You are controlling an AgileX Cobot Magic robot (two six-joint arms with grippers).
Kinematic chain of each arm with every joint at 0, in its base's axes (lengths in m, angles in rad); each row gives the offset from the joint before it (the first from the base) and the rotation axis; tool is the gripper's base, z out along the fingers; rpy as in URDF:
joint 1: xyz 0 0 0.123 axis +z
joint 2: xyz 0 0 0 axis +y
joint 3: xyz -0.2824 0 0.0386 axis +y
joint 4: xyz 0.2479 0 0.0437 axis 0.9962 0 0.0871
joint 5: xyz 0 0 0 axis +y
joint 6: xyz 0.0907 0 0.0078 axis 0.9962 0 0.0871
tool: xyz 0 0 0 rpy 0 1.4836 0
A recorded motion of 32 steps. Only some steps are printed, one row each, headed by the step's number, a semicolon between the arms.
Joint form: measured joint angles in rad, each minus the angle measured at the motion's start. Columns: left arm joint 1, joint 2, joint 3, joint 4, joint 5, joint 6; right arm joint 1, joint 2, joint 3, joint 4, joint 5, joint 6.
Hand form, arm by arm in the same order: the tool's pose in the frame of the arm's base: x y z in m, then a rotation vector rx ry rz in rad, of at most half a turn. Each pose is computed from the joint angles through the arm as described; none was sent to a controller.
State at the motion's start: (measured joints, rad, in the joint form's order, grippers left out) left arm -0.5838 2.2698 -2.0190 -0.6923 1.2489 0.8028; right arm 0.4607 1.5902 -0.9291 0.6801 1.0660 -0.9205
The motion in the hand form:
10: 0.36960 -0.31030 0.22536 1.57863 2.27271 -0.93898; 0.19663 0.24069 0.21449 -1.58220 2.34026 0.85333
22: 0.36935 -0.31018 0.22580 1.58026 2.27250 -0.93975; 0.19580 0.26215 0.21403 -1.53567 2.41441 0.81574
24: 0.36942 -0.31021 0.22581 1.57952 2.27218 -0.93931; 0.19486 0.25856 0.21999 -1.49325 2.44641 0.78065
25: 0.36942 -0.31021 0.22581 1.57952 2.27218 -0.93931; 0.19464 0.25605 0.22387 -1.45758 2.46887 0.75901
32: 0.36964 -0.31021 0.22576 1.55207 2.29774 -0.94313; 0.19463 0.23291 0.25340 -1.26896 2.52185 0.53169
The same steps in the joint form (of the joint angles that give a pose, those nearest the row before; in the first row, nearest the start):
10: 0.0000 -0.0011 0.0000 0.0000 0.0020 0.0000; 0.2725 0.0537 -0.0746 0.0663 -0.1977 0.0115
22: 0.0000 -0.0020 0.0000 0.0000 0.0040 0.0000; 0.3363 0.1013 -0.1424 0.0033 -0.2181 0.1708
24: 0.0000 -0.0020 0.0000 0.0000 0.0032 0.0000; 0.3381 0.0778 -0.1424 -0.0416 -0.2181 0.2437
25: 0.0000 -0.0020 0.0000 0.0000 0.0032 0.0000; 0.3381 0.0626 -0.1424 -0.0697 -0.2192 0.2938
32: 0.0000 -0.0020 0.0000 0.0011 0.0010 -0.0263; 0.3381 -0.0556 -0.1428 -0.3345 -0.2252 0.6013

